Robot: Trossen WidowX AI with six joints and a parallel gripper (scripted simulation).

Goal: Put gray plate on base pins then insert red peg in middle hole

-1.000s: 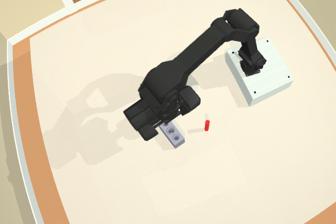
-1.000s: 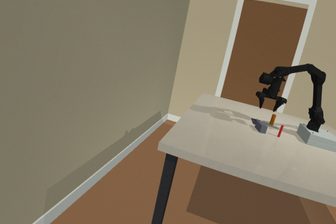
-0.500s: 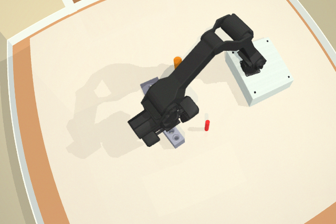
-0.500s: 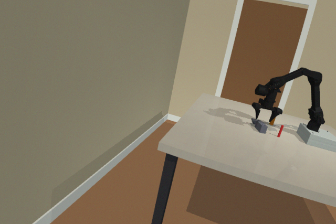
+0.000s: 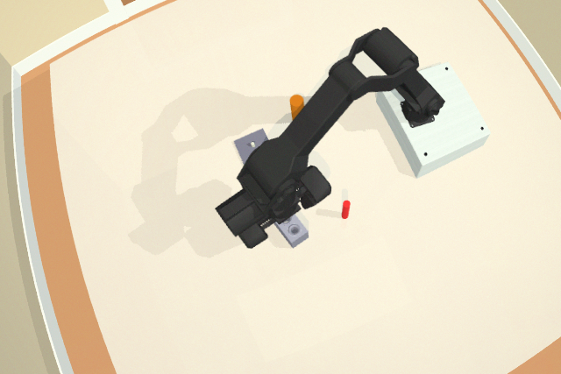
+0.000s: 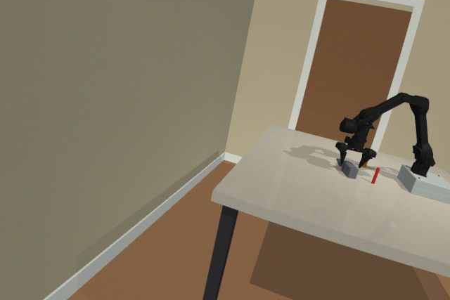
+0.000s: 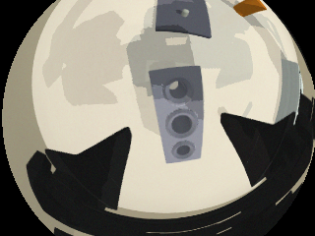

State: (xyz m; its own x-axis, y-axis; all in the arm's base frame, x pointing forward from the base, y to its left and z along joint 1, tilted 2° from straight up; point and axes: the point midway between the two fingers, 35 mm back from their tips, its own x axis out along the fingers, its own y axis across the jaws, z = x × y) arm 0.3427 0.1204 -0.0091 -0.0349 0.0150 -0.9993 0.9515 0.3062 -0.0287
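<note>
Now: gripper tip 1 cm above the gray plate. Also, from my gripper tip: red peg 12 cm behind, 2 cm to the left, 1 cm below; then orange cylinder 23 cm to the right, 10 cm behind, 1 cm below.
</note>
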